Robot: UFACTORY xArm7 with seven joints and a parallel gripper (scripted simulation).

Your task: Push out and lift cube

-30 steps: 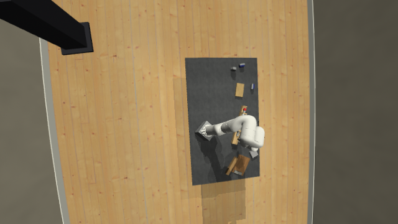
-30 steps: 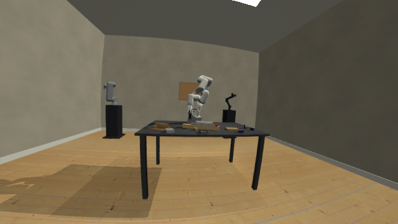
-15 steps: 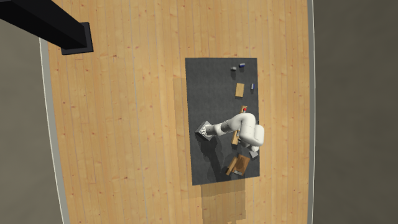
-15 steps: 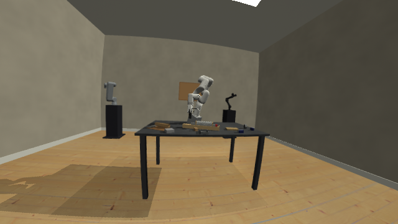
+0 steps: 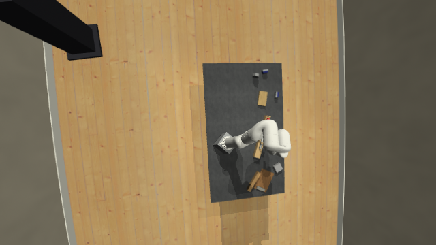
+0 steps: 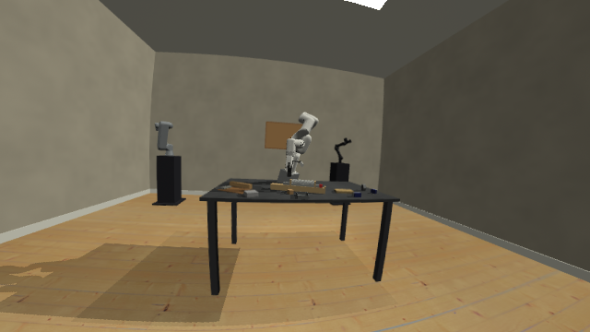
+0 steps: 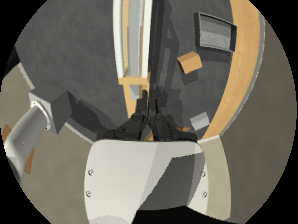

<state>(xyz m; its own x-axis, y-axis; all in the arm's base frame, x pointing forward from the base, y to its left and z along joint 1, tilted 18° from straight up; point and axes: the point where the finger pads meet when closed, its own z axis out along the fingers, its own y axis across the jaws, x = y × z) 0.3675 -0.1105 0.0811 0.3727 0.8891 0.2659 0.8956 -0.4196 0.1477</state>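
Right now my hand is 25 cm to the right of the red cube, 8 cm short of it and 8 cm above it. The rest, counted from my hand: small wooden block 12 cm below, 10 cm ahead, 1 cm to the right; wooden channel 11 cm to the left, 8 cm below, 2 cm ahead; grey tray 20 cm ahead, 13 cm below, 6 cm to the left.
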